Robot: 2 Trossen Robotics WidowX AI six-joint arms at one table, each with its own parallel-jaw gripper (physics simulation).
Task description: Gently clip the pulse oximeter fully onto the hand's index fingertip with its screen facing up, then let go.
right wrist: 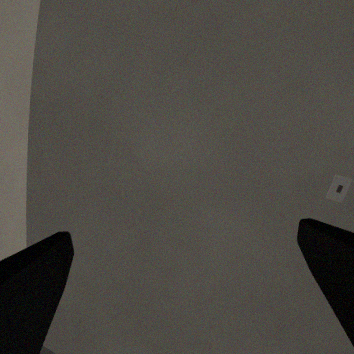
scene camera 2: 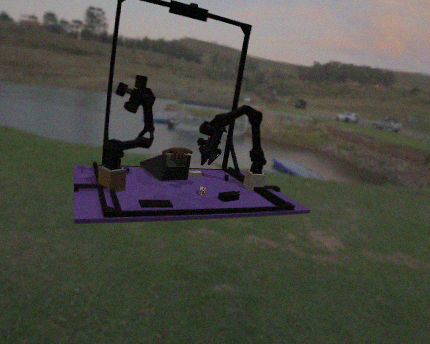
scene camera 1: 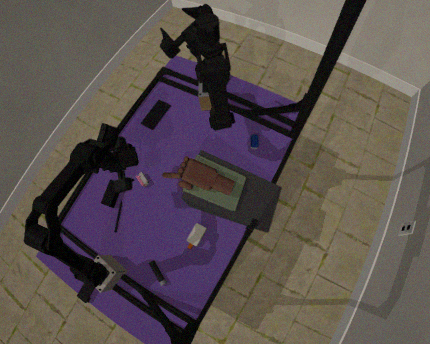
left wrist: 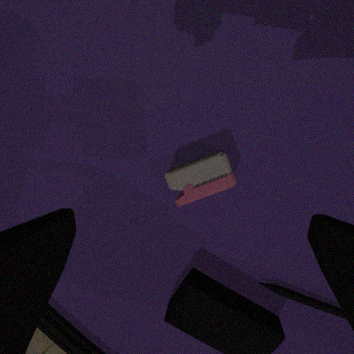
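Pixels of known places: left gripper, fingertip midpoint: (scene camera 2: pixel 205 165) (scene camera 1: pixel 131 168) (left wrist: pixel 194 223); right gripper, fingertip midpoint: (right wrist: pixel 186 236) (scene camera 2: pixel 132 94) (scene camera 1: pixel 171 18); left arm's base, link origin: (scene camera 2: pixel 256 172) (scene camera 1: pixel 99 273); right arm's base, link origin: (scene camera 2: pixel 112 167).
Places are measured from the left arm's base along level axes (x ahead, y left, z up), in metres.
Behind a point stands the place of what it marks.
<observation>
The pulse oximeter (scene camera 1: pixel 143 179) {z -0.074, x 0.382, y 0.129 m} (scene camera 2: pixel 202 190) {z -0.078, x 0.388, y 0.163 m} (left wrist: pixel 200 172) {z -0.074, x 0.385, y 0.135 m}, with a whitish half and a pink half, lies on the purple mat, seemingly on its side, the two halves side by side in the left wrist view. Its screen is not visible. The brown hand (scene camera 1: pixel 200 175) {z 0.083, x 0.506, y -0.103 m} (scene camera 2: pixel 177 150) {z 0.088, x 0.510, y -0.027 m} rests on a raised support, one finger (scene camera 1: pixel 171 175) sticking out to the left in scene camera 1, apart from the oximeter. My left gripper (left wrist: pixel 194 223) {z 0.056, x 0.384, y 0.132 m} (scene camera 2: pixel 209 161) {z 0.056, x 0.384, y 0.132 m} is open and empty, above the mat near the oximeter. My right gripper (right wrist: pixel 186 236) {z 0.376, x 0.802, y 0.198 m} (scene camera 1: pixel 173 20) {z 0.376, x 0.802, y 0.198 m} is open and empty, raised far from the hand.
A black box (scene camera 1: pixel 110 193) {z -0.071, x 0.248, y 0.208 m} (left wrist: pixel 225 312) {z -0.070, x 0.266, y 0.198 m} and a thin dark pen (scene camera 1: pixel 118 217) {z -0.097, x 0.191, y 0.122 m} (left wrist: pixel 300 297) {z -0.097, x 0.217, y 0.137 m} lie near the oximeter. A white box (scene camera 1: pixel 197 234) {z -0.077, x 0.342, y -0.189 m}, a dark cylinder (scene camera 1: pixel 157 272) {z -0.081, x 0.131, y -0.155 m}, a blue object (scene camera 1: pixel 254 141) {z -0.073, x 0.785, y -0.151 m} and a black slab (scene camera 1: pixel 156 114) {z -0.098, x 0.656, y 0.307 m} lie around the grey support (scene camera 1: pixel 265 200) {z -0.061, x 0.597, y -0.325 m}.
</observation>
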